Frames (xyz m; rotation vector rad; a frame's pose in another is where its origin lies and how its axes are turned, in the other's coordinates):
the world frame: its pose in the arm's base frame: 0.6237 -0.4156 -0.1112 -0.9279 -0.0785 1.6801
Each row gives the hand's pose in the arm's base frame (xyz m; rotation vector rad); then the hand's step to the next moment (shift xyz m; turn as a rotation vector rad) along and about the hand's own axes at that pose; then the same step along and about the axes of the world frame.
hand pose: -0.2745 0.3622 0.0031 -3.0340 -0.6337 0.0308
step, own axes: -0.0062 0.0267 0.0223 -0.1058 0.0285 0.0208
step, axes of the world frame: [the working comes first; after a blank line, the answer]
step, axes of the arm's base frame: 0.0044 -0.0261 -0.0234 -0.0861 -0.0677 -0.0209

-0.0099 0.0172 -0.0293 -0.0438 0.1020 0.0104
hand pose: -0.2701 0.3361 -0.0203 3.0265 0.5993 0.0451
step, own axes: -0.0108 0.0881 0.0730 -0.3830 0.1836 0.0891
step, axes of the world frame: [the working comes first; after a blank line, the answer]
step, axes of the arm's base frame: 0.0264 -0.0890 -0.0677 -0.2807 -0.3200 -0.0846

-0.0405 0.0433 -0.0984 -0.2183 0.3747 -0.0177
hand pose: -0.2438 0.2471 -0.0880 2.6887 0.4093 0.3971
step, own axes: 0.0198 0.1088 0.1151 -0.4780 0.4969 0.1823
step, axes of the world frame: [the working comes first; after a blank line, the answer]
step, axes of the arm's base frame: 0.0805 -0.1276 -0.0522 -0.2667 -0.6590 -0.0570

-0.0830 0.0057 -0.1362 -0.5208 0.4652 -0.1448
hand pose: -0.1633 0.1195 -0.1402 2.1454 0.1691 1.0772
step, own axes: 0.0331 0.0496 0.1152 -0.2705 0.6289 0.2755
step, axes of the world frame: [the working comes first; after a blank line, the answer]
step, axes of the arm's base frame: 0.0973 -0.0854 0.0086 -0.0895 -0.7214 0.1269

-0.0798 -0.0525 -0.0877 -0.6763 0.2533 -0.1517
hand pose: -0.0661 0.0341 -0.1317 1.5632 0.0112 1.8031
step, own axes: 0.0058 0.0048 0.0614 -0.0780 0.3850 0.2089
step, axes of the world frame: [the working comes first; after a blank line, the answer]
step, axes of the arm's base frame: 0.0503 -0.0277 0.0230 -0.0190 -0.4136 0.1627

-0.0371 -0.0421 -0.0260 -0.4363 0.0744 -0.0449
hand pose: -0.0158 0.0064 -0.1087 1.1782 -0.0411 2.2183
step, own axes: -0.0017 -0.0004 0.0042 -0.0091 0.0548 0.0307
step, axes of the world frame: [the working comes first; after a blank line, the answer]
step, axes of the arm's base frame: 0.0040 -0.0018 0.0011 -0.0028 -0.0582 0.0253

-0.0023 -0.0031 -0.0024 -0.0626 0.0094 -0.0046
